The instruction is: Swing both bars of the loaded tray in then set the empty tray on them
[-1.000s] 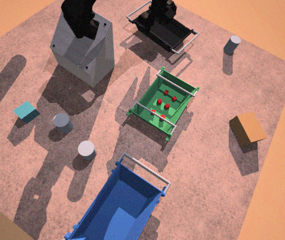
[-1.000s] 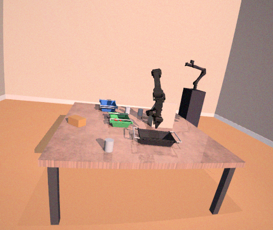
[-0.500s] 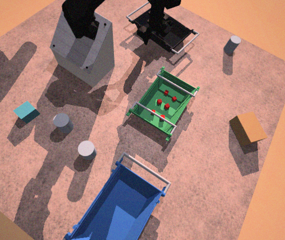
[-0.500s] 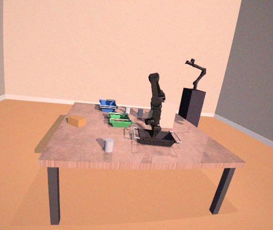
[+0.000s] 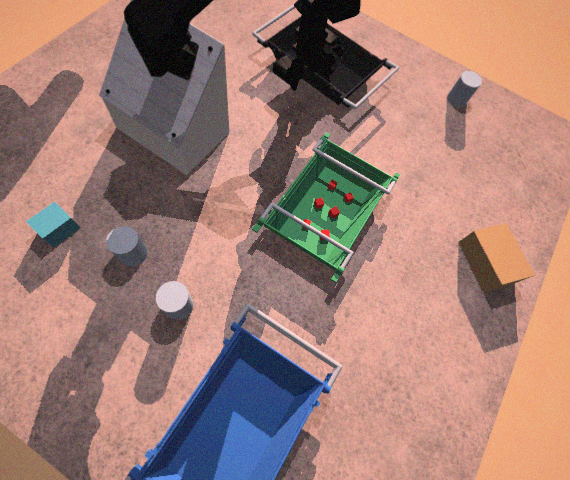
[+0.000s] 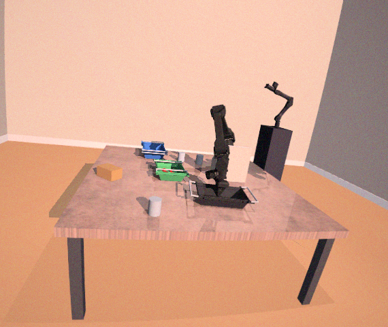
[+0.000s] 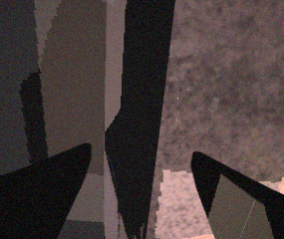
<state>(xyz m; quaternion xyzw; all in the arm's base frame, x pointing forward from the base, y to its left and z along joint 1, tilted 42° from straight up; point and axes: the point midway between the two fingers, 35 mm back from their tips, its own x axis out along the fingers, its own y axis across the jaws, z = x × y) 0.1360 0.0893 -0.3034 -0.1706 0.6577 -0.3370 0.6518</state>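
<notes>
Right now the dark tray is 20 mm ahead of my gripper tip, 80 mm to the left of it and 30 mm above it. From my gripper tip the other things lie so: teal block 220 mm behind, 620 mm to the right, 10 mm above; orange box 580 mm ahead, 220 mm to the right, 20 mm above.
</notes>
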